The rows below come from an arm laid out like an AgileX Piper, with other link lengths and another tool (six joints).
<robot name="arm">
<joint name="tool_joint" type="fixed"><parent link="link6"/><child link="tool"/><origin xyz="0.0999 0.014 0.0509" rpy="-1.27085 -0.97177 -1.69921"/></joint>
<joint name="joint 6" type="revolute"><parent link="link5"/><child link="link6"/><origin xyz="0.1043 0 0.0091"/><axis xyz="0.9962 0 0.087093"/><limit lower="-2.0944" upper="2.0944"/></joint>
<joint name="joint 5" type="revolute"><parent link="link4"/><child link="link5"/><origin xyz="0 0 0"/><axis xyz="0 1 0"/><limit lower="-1.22" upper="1.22"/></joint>
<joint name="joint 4" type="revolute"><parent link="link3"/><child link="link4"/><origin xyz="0.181 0 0.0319"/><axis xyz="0.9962 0 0.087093"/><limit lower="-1.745" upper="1.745"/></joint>
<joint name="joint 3" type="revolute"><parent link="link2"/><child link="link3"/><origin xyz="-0.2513 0 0.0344"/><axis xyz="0 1 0"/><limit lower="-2.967" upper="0"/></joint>
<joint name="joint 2" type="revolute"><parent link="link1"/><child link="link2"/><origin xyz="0 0 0"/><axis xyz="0 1 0"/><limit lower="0" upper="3.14"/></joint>
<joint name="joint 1" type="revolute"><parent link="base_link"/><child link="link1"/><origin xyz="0 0 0.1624"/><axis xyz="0 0 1"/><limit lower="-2.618" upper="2.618"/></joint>
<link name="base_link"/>
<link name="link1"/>
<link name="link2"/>
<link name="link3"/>
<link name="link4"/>
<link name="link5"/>
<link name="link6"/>
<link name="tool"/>
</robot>
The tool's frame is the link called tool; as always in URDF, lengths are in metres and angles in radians.
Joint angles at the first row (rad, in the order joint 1, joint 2, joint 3, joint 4, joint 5, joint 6):
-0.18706, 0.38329, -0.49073, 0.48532, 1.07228, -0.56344
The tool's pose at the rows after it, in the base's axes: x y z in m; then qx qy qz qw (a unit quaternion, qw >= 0):
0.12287 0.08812 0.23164 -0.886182 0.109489 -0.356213 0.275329
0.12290 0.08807 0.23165 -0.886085 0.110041 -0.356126 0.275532
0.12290 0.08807 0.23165 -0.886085 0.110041 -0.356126 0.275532
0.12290 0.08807 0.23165 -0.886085 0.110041 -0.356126 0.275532
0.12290 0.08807 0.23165 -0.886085 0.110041 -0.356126 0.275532
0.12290 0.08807 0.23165 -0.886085 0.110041 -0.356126 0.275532
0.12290 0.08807 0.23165 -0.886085 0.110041 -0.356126 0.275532
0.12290 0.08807 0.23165 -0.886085 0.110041 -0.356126 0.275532
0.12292 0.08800 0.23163 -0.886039 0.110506 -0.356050 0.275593
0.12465 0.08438 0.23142 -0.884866 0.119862 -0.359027 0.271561
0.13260 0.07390 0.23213 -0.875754 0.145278 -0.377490 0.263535
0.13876 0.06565 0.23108 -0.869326 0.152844 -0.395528 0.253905
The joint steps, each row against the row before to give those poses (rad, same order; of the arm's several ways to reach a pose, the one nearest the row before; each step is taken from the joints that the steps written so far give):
-0.00006, -0.00002, 0.00002, -0.00087, 0.00002, -0.00006
0.00011, 0.00002, 0.00000, -0.00006, -0.00006, 0.00130
0.00000, 0.00000, 0.00000, 0.00000, 0.00000, 0.00000
0.00000, 0.00000, 0.00000, 0.00000, 0.00000, 0.00000
0.00000, 0.00000, 0.00000, 0.00000, 0.00000, 0.00000
0.00000, 0.00000, 0.00000, 0.00000, 0.00000, 0.00000
0.00000, 0.00000, 0.00000, 0.00000, 0.00000, 0.00000
0.00000, 0.00000, 0.00000, 0.00000, 0.00000, 0.00000
-0.00004, -0.00002, 0.00000, -0.00022, 0.00003, 0.00101
-0.00007, 0.00003, 0.00103, -0.01445, -0.01062, 0.02047
0.00012, -0.00001, 0.02052, -0.02587, -0.06644, 0.04468
0.02541, -0.00002, 0.03077, -0.03404, -0.07957, 0.03020

